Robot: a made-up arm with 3 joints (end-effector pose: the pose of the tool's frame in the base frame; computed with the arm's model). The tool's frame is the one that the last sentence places. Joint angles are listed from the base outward.
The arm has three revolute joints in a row. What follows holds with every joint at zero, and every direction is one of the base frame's. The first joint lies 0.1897 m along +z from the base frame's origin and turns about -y. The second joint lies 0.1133 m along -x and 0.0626 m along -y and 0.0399 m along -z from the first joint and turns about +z. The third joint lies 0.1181 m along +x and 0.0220 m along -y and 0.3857 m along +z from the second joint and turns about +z. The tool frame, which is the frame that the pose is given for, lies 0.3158 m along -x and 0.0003 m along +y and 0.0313 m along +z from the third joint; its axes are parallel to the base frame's.
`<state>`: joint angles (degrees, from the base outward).
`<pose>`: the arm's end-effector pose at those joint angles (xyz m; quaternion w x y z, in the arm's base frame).
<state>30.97 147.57 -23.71</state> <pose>-0.2159 -0.2431 0.4999 0.4535 -0.2356 -0.1256 0.8503</pose>
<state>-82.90 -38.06 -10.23</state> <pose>0.3441 0.0832 0.4782 0.6840 -0.2708 0.6041 -0.3066</pose>
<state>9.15 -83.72 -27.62</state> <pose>-0.0669 0.1116 0.5609 0.5622 0.0659 -0.0450 -0.8232</pose>
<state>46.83 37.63 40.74</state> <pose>-0.3231 -0.3172 0.3964 0.7113 -0.2511 -0.3080 0.5798</pose>
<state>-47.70 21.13 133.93</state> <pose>0.4748 -0.1740 0.2282 0.1975 0.3948 0.0873 0.8930</pose>
